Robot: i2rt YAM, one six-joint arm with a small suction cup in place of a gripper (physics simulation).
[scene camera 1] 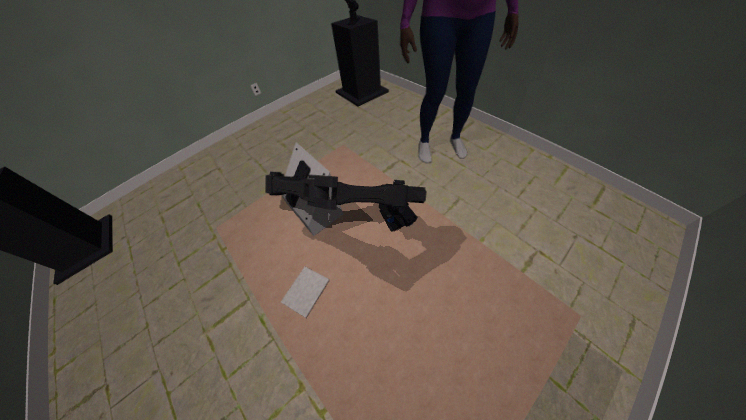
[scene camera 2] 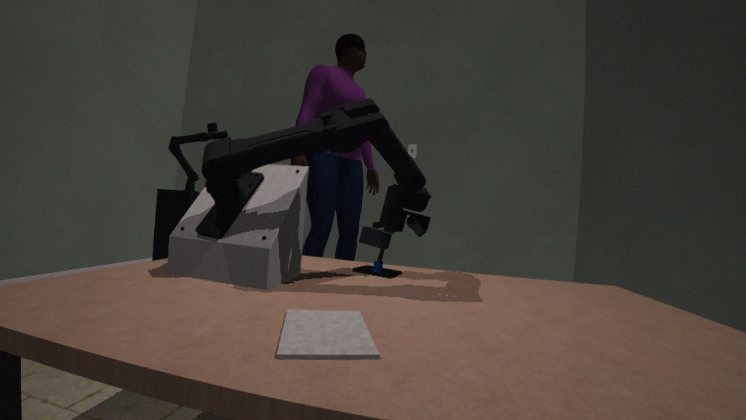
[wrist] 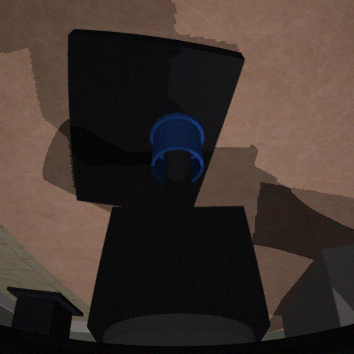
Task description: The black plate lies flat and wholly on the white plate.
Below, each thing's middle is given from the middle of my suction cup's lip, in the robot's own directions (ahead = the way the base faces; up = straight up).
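Scene:
White plate (scene camera 2: 307, 334): my suction cup 3 cm short of it, 45 cm to the left of it, 2 cm above it.

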